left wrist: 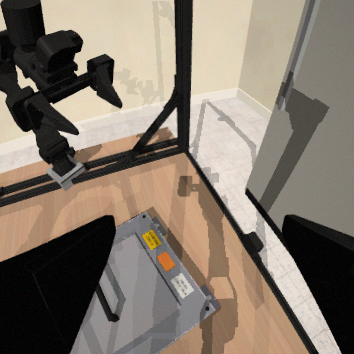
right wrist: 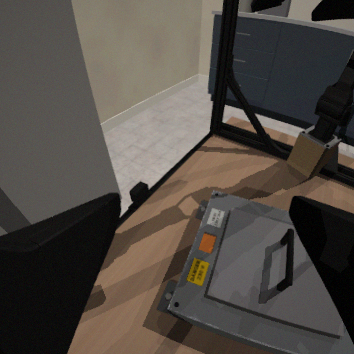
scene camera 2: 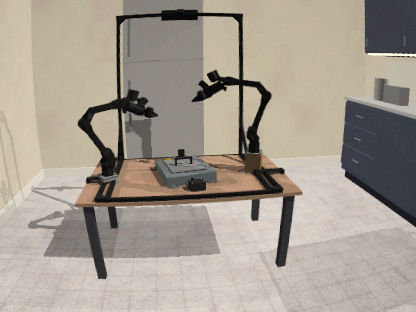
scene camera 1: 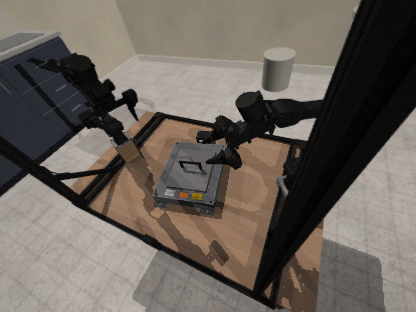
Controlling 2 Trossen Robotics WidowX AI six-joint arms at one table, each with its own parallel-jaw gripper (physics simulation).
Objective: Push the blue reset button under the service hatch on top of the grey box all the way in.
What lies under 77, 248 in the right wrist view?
My right gripper.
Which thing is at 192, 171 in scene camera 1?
A service hatch.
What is my left gripper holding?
Nothing.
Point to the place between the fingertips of my left gripper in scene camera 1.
126, 127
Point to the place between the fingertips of my right gripper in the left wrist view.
100, 118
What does my right gripper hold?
Nothing.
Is my right gripper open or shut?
Open.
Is my left gripper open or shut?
Open.
